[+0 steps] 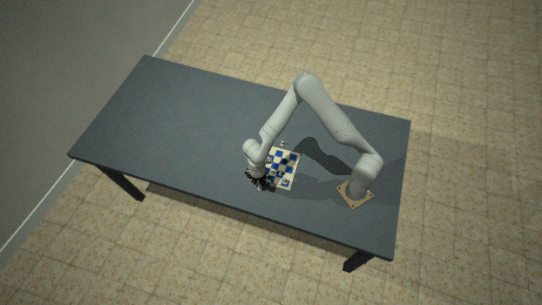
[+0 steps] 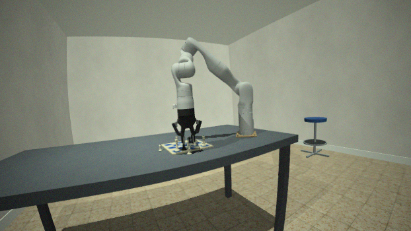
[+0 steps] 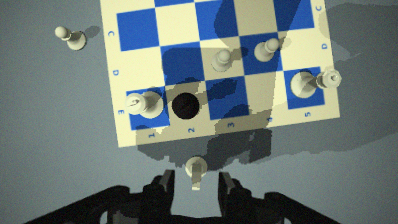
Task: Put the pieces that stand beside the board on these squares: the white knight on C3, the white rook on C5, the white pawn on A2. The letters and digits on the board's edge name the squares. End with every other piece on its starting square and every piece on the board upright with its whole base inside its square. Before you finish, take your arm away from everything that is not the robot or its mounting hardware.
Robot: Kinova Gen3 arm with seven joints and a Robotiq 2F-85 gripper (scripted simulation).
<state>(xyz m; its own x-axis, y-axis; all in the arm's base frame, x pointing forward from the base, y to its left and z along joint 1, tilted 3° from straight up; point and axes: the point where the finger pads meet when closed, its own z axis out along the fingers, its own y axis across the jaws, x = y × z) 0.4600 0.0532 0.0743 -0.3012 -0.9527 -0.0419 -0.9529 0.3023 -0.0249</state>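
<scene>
My gripper is now 60 mm past the chessboard, 130 mm to the left of it and 60 mm above it. The rest, counted from my hand: white king 30 mm ahead, 70 mm to the right, 30 mm below; then black pawn 100 mm behind, 170 mm to the right, 50 mm below; then white rook 70 mm behind, 270 mm to the right, 50 mm below.
</scene>
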